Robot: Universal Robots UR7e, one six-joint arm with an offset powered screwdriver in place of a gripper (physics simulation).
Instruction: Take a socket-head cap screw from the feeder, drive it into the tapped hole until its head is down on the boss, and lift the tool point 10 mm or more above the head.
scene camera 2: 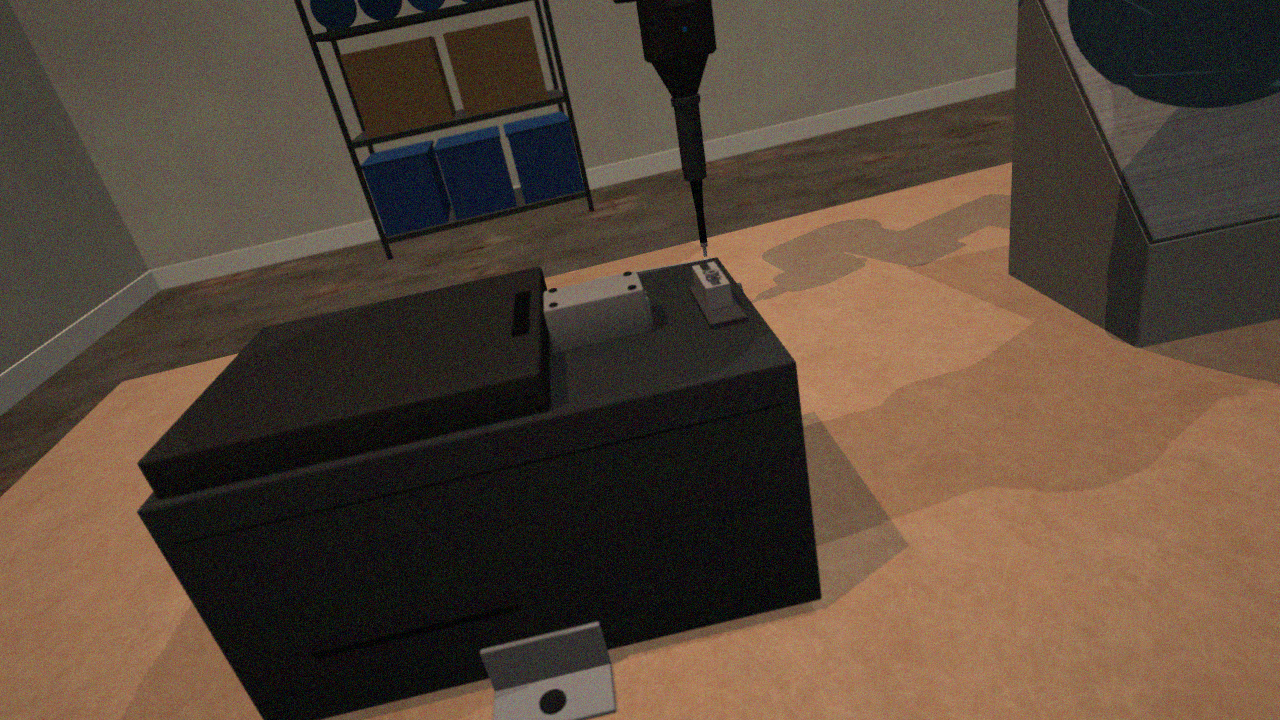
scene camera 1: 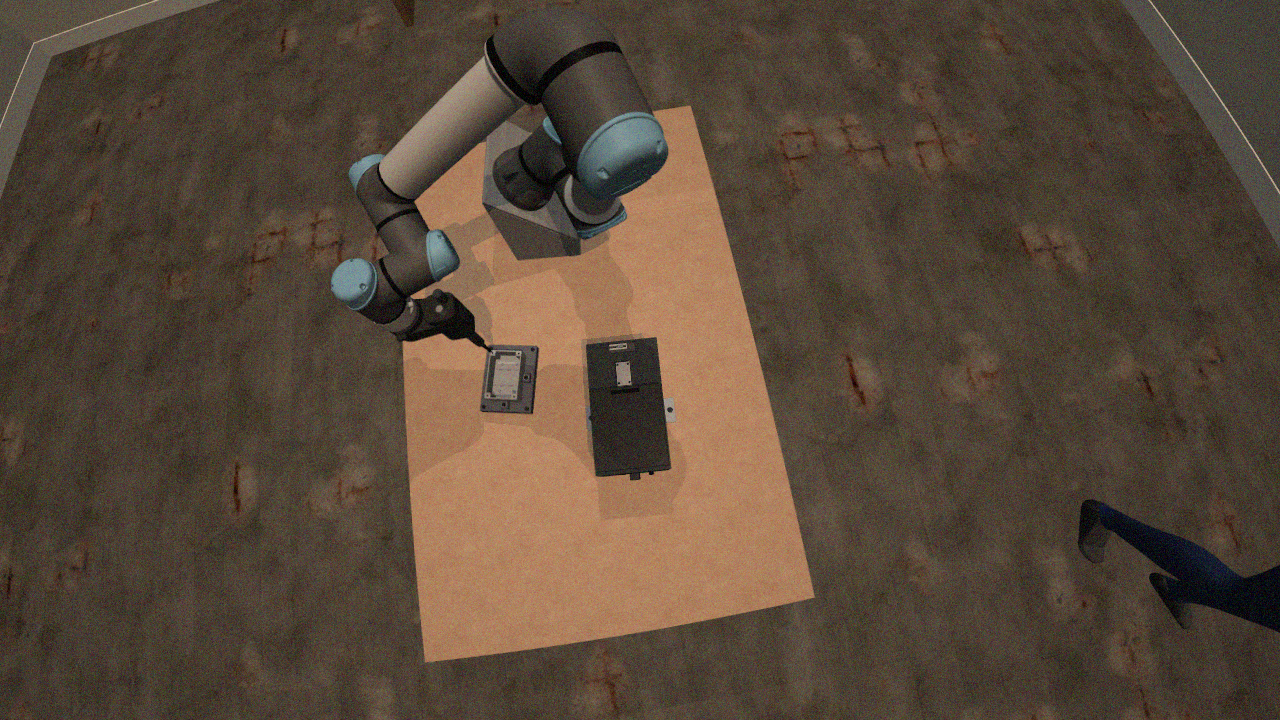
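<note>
The black feeder [scene camera 1: 629,434] [scene camera 2: 483,501] stands on the table top. A small light block [scene camera 1: 617,346] [scene camera 2: 715,297] at the end of its top holds what looks like a small screw. My screwdriver [scene camera 1: 490,349] [scene camera 2: 704,250] points down, its thin tip at the upper left corner of the dark grey plate [scene camera 1: 529,394] in scene camera 1. In scene camera 2 its silvery tip shows beyond the feeder's far edge; the plate does not show there. Whether the tip carries a screw, its height above the plate, and which hole lies under it are too small to tell.
A light block with dark holes [scene camera 1: 623,373] [scene camera 2: 595,304] stands on the feeder. A bracket [scene camera 1: 670,410] [scene camera 2: 554,685] sits at the feeder's side. The arm's grey pedestal [scene camera 1: 537,234] [scene camera 2: 1056,205] stands at the table's back. A person's legs [scene camera 1: 1181,550] show at right.
</note>
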